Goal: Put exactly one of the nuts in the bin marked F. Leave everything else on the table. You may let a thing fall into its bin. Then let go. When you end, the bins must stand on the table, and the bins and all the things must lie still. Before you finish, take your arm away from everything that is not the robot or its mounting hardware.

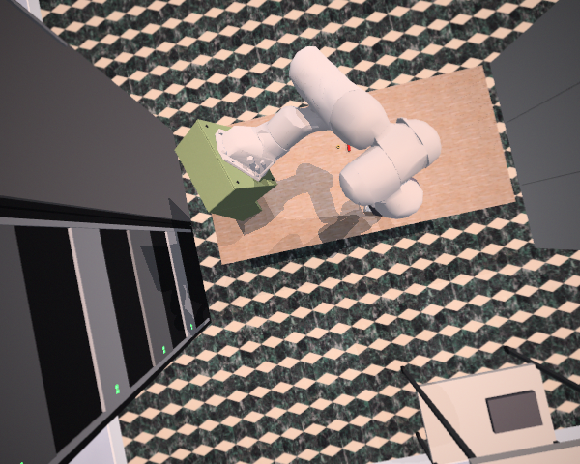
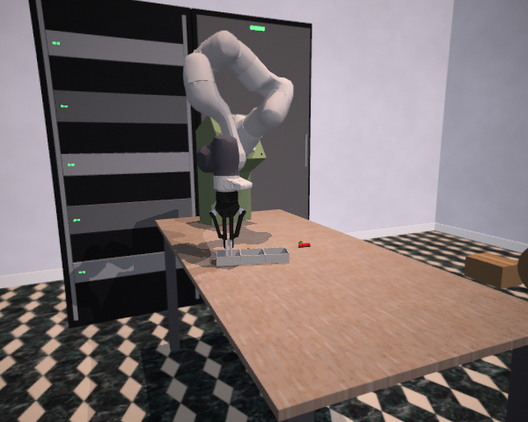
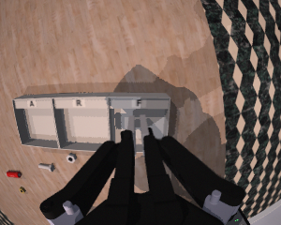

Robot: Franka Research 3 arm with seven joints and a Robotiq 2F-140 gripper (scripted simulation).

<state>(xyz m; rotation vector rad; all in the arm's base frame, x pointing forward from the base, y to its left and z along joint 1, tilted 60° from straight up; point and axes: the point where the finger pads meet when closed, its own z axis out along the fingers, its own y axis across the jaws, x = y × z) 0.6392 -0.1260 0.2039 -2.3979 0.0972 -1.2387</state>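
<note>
Right now the grey three-compartment bin tray is 10 mm behind my hand, 80 mm to the left of it and 30 mm below it. The rest, counted from my hand: silver nut (90 mm behind, 110 mm to the left, 50 mm below); then red cylinder (190 mm behind, 280 mm to the left, 40 mm below); then silver bolt (130 mm behind, 170 mm to the left, 40 mm below).
</note>
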